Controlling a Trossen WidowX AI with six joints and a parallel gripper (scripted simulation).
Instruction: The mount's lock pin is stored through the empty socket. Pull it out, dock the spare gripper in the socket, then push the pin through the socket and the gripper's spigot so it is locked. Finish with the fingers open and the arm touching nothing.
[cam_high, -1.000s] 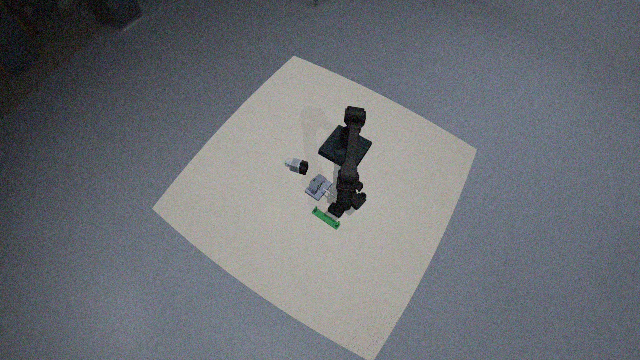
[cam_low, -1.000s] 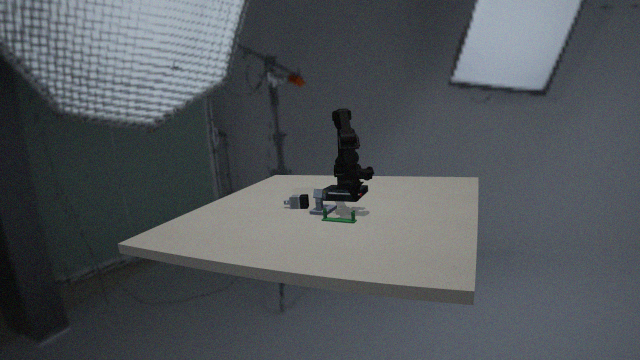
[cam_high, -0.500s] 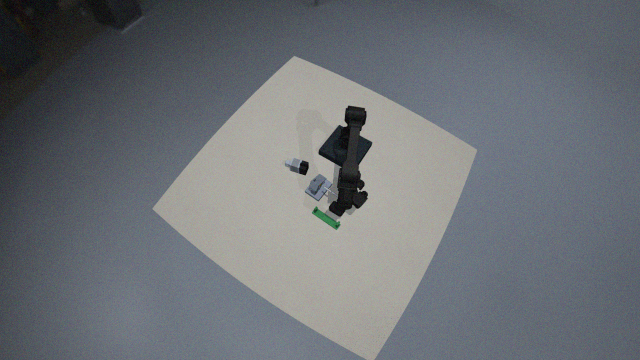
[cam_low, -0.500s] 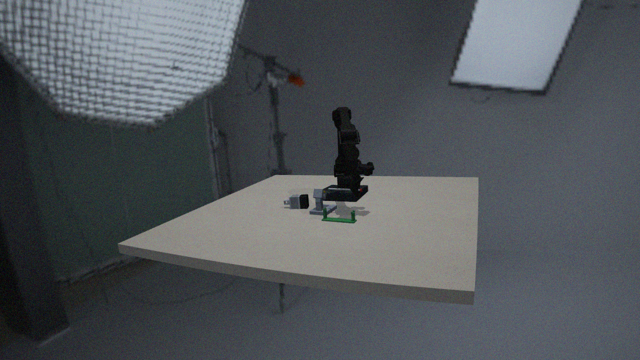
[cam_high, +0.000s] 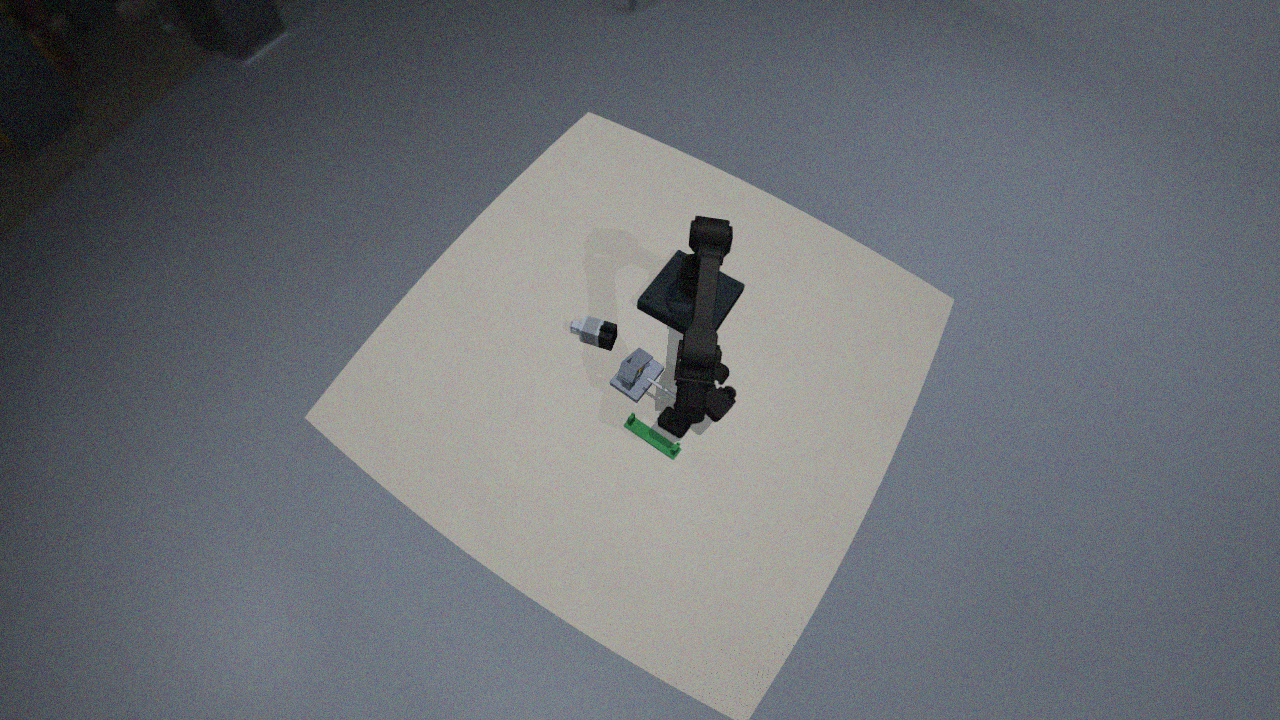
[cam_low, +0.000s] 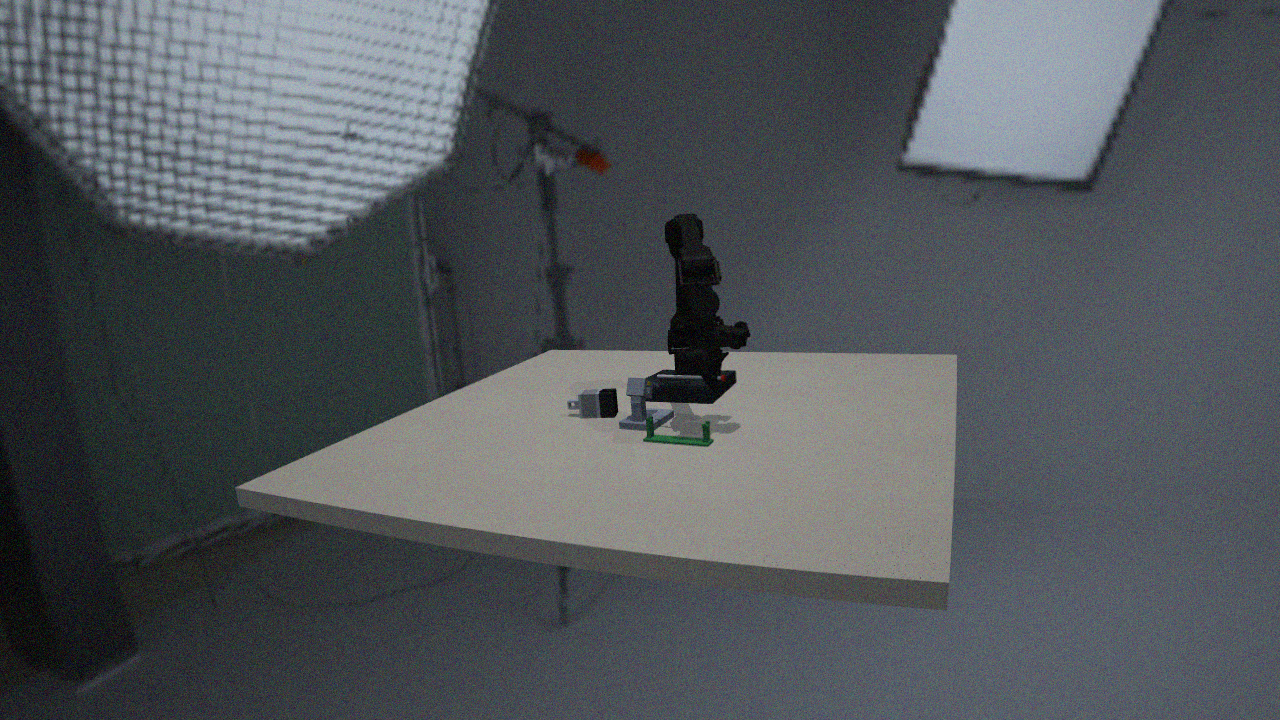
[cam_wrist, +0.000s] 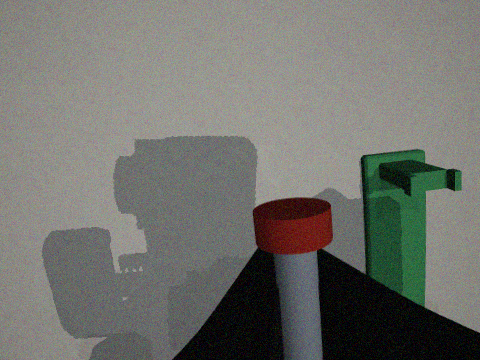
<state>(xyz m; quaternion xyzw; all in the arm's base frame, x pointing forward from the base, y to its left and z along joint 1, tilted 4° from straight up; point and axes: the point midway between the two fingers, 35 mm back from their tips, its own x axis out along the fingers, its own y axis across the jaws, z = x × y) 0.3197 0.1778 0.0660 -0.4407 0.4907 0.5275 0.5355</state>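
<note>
The green rack lies 60 mm ahead of my gripper tip, 60 mm to the right of it and 70 mm below it. From my gripper tip the other things lie so: grey mount (30 mm behind, 170 mm to the right, 40 mm below); then spare gripper (80 mm behind, 320 mm to the right, 60 mm below).
</note>
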